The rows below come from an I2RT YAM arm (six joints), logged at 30 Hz.
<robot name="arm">
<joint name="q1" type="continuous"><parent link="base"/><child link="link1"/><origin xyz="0.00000 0.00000 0.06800"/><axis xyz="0 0 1"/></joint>
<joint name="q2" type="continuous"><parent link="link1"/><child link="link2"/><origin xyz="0.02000 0.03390 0.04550"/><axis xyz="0 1 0"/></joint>
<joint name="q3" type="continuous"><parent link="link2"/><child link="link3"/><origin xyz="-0.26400 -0.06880 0.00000"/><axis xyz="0 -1 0"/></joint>
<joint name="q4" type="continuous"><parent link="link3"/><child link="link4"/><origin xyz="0.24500 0.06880 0.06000"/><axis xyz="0 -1 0"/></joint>
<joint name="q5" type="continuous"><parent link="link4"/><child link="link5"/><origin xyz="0.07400 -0.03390 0.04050"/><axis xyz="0 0 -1"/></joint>
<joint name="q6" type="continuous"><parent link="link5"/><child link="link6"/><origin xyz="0.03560 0.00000 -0.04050"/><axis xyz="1 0 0"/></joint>
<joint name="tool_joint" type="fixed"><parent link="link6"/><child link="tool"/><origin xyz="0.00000 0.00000 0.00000" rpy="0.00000 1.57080 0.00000"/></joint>
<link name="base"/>
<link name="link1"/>
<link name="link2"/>
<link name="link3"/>
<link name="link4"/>
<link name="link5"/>
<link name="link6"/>
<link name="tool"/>
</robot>
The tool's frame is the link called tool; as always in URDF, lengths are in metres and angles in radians. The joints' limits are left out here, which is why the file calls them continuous.
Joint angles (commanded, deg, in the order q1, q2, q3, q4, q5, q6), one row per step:
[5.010, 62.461, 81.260, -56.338, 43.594, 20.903]
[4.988, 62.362, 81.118, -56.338, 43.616, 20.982]
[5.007, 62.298, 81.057, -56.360, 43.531, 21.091]
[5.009, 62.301, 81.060, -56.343, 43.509, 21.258]
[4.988, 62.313, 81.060, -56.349, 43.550, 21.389]
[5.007, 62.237, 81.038, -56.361, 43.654, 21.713]
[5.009, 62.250, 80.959, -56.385, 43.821, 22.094]
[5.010, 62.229, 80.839, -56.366, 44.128, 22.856]
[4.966, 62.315, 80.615, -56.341, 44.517, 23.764]
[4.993, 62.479, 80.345, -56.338, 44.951, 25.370]
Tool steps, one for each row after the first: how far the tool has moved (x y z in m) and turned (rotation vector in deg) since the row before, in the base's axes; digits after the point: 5 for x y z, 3 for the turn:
[-0.00036, -0.00011, -0.00042, 0.033, -0.009, -0.074]
[-0.00026, 0.00008, -0.00017, 0.119, -0.046, 0.038]
[0.00004, 0.00002, 0.00002, 0.120, -0.122, -0.054]
[0.00004, -0.00008, -0.00003, 0.056, -0.068, -0.111]
[-0.00042, -0.00002, 0.00012, 0.145, -0.254, -0.207]
[0.00010, -0.00006, -0.00043, 0.129, -0.137, -0.298]
[-0.00003, -0.00014, -0.00044, 0.284, -0.426, -0.577]
[0.00065, -0.00026, -0.00126, 0.303, -0.324, -0.750]
[0.00108, -0.00001, -0.00174, 0.685, -0.642, -1.020]

